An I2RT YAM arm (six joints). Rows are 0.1 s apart.
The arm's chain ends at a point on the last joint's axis. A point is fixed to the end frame.
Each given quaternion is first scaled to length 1.
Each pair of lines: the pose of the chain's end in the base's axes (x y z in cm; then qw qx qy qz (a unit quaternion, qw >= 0)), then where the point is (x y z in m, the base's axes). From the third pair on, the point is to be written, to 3 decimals.
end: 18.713 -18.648 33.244 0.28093 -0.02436 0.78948 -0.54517
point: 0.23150 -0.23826 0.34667
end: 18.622 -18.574 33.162 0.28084 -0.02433 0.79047 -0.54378
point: 0.23064 -0.23754 0.34565
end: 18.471 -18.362 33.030 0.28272 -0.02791 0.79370 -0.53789
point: 0.230 -0.235 0.344
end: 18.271 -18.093 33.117 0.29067 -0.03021 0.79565 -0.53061
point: 0.228 -0.232 0.344
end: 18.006 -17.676 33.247 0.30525 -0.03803 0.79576 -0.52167
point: 0.227 -0.226 0.346
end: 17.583 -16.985 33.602 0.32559 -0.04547 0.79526 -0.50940
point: 0.225 -0.218 0.350
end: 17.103 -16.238 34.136 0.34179 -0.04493 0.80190 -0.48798
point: 0.221 -0.209 0.354
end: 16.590 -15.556 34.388 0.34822 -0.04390 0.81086 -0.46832
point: 0.217 -0.202 0.355
